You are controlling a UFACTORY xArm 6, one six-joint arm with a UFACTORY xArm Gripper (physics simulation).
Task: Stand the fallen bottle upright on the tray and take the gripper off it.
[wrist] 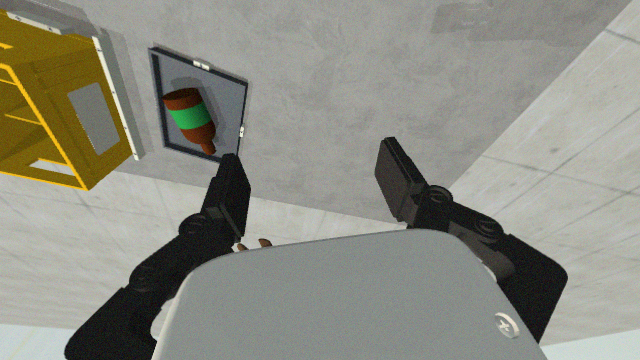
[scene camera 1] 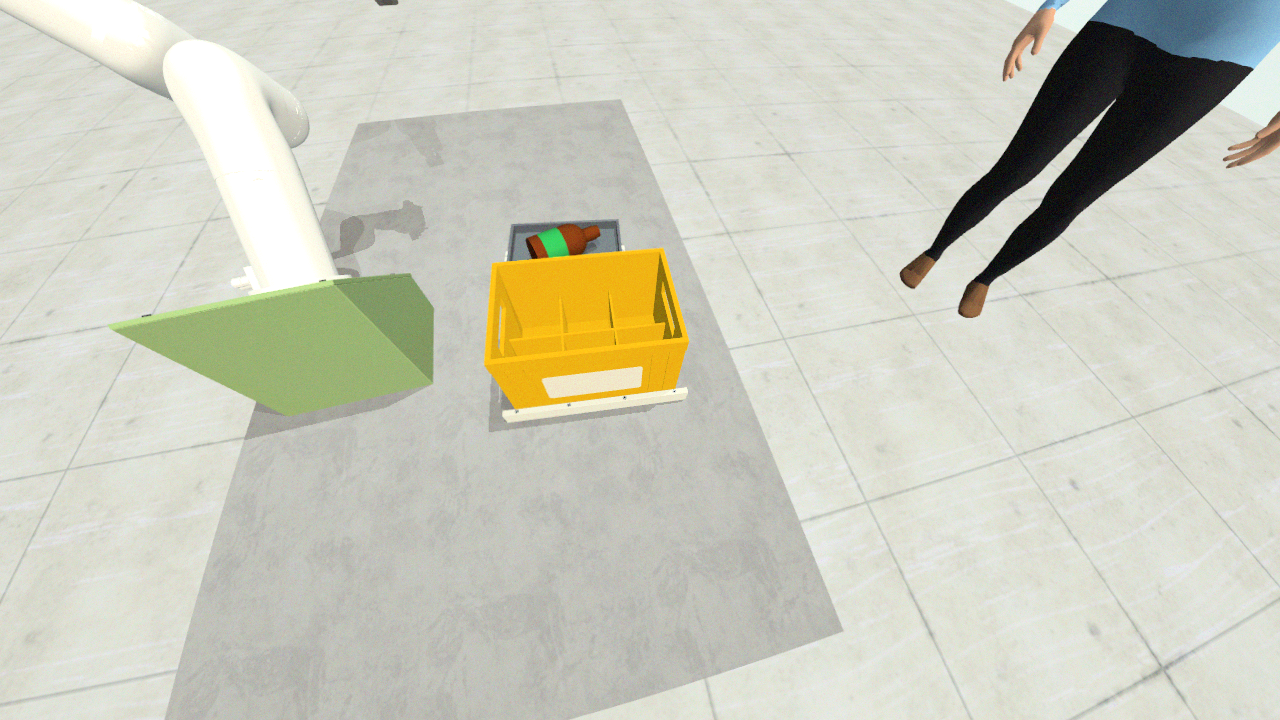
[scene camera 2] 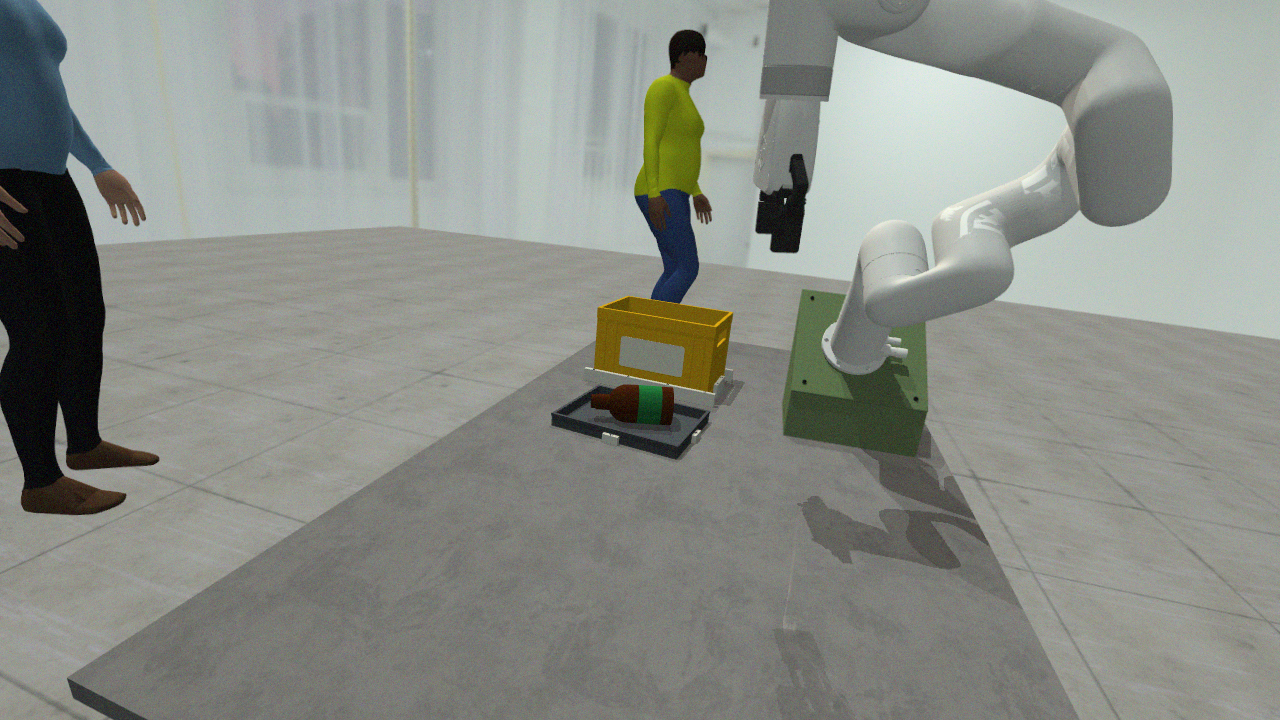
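Where they show: gripper, fingertip midpoint: [wrist: 312,163] [scene camera 1: 386,3] [scene camera 2: 775,242]; arm's base at its link origin: [scene camera 1: 305,289] [scene camera 2: 853,347].
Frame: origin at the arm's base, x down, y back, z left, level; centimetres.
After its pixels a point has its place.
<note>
A brown bottle with a green band [scene camera 1: 555,241] {y -38.0, x 10.3, z 13.9 cm} [scene camera 2: 649,404] {y -36.2, x 12.0, z 19.0 cm} [wrist: 191,116] {y -36.0, x 10.4, z 17.6 cm} lies on its side on the dark grey tray [scene camera 1: 563,222] [scene camera 2: 641,440] {y -35.3, x 15.8, z 26.8 cm} [wrist: 227,100] {y -33.8, x 17.1, z 23.0 cm}. In scene camera 2 its neck points left; in the wrist view its neck points down toward the tray's near corner. My gripper [scene camera 2: 780,234] {y -17.7, x -21.4, z 43.0 cm} [wrist: 312,163] {y -17.7, x -21.4, z 43.0 cm} is open, with its two black fingers wide apart and nothing between them. It hangs high above the mat, well above the bottle and to the right of it in scene camera 2. In scene camera 1 a small dark part shows at the top edge.
A yellow crate with compartments [scene camera 1: 586,383] {y -38.4, x 9.0, z -20.6 cm} [scene camera 2: 651,356] {y -41.3, x 9.2, z -2.3 cm} [wrist: 55,97] {y -33.9, x 3.7, z -1.6 cm} stands close beside the tray, with white rails at its base. The arm's green base block [scene camera 1: 295,349] {y 0.1, x 1.2, z -10.1 cm} [scene camera 2: 850,420] {y 1.0, x 12.3, z 8.2 cm} stands beside the grey mat [scene camera 1: 501,573] {y -21.4, x 17.6, z -42.8 cm} [scene camera 2: 537,582] {y -37.5, x 17.6, z 64.8 cm}. Two people stand off the mat.
</note>
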